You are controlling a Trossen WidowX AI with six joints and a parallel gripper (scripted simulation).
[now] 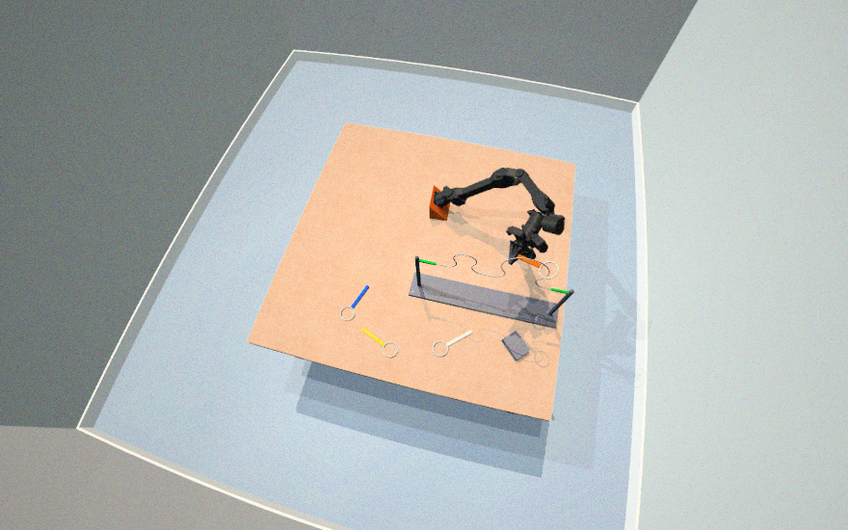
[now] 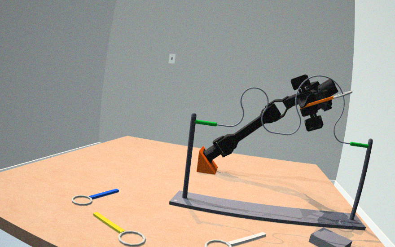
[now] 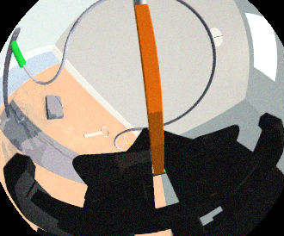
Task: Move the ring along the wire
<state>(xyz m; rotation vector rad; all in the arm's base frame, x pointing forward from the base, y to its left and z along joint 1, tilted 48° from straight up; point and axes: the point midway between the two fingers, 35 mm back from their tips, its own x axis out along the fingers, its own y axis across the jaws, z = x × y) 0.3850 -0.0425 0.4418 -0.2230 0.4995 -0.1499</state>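
Right now my gripper tip is 10 mm short of the orange-handled ring, 80 mm to the right of it and 40 mm below it. From my gripper tip the other things lie so: yellow-handled ring (250 mm ahead, 460 mm to the right, 340 mm below); then grey block (210 mm ahead, 90 mm to the left, 340 mm below); then white-handled ring (220 mm ahead, 180 mm to the right, 340 mm below).
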